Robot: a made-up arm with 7 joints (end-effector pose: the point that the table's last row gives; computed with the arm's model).
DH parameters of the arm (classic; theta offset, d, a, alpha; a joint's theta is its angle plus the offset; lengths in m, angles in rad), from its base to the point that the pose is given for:
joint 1: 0 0.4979 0 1.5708
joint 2: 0 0.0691 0 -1.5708
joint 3: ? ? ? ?
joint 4: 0 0.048 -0.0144 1.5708
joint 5: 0 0.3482 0 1.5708
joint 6: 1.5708 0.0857 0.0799 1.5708
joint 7: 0 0.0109 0 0
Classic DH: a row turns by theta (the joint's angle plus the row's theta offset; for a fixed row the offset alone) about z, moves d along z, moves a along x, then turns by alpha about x.
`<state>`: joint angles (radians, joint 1 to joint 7).
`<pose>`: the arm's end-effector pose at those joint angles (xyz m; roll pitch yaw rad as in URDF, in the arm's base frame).
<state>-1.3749 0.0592 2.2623 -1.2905 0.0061 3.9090 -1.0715</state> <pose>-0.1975 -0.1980 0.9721 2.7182 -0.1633 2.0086</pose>
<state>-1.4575 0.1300 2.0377 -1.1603 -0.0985 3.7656 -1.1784</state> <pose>-0.2440 -0.1045 0.9895 2.9849 -0.0342 1.7224</pose>
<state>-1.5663 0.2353 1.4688 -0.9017 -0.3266 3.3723 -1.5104</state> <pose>-0.2837 0.1000 0.9800 -2.7466 -0.0066 1.2206</pose>
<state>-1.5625 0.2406 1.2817 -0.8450 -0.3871 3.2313 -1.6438</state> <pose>-0.2835 0.1465 0.9695 -2.5994 -0.1177 1.1115</pose>
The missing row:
joint 3: 0 0.3534 0.02 -1.5708
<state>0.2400 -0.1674 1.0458 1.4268 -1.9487 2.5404 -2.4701</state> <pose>0.0499 0.2708 0.9536 -1.7487 0.4828 0.5653</pose>
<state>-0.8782 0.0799 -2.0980 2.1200 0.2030 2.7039 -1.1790</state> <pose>-0.3487 -0.0317 0.7239 0.9534 -0.5680 -1.2929</pose>
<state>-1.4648 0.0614 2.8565 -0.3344 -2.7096 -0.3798 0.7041</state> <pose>-0.2163 -0.1393 1.2266 -2.3226 -0.5580 -2.3491</pose>
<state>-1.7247 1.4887 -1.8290 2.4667 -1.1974 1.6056 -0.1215</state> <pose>-0.3920 0.2143 0.5122 -2.0397 -1.1282 2.7308</pose>
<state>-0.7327 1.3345 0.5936 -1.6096 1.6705 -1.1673 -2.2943</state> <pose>-0.4580 0.2038 0.2358 -0.9403 -0.4588 -1.2000</pose>
